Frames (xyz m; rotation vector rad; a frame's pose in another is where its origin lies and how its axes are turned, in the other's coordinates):
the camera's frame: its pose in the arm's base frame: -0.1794 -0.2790 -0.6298 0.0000 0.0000 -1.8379
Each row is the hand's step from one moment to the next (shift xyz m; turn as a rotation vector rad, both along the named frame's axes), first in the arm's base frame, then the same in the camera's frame.
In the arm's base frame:
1: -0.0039 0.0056 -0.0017 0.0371 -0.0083 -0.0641
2: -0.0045 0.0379 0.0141 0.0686 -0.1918 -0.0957
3: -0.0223 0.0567 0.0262 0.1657 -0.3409 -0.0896
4: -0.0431 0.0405 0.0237 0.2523 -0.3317 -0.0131
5: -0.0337 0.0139 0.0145 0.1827 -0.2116 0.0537
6: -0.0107 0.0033 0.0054 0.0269 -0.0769 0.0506
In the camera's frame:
1: -0.0044 -0.0052 -0.0017 -0.0018 0.0380 -0.0641
2: -0.0354 -0.0143 0.0141 0.1669 0.1168 -0.0957
3: -0.0488 -0.0365 0.0262 0.2851 0.2498 -0.0896
4: -0.0277 -0.0523 0.0237 0.2533 0.3309 -0.0131
5: -0.0045 -0.0362 0.0145 0.1559 0.2321 0.0537
6: -0.0004 -0.0112 0.0054 0.0671 0.0462 0.0506

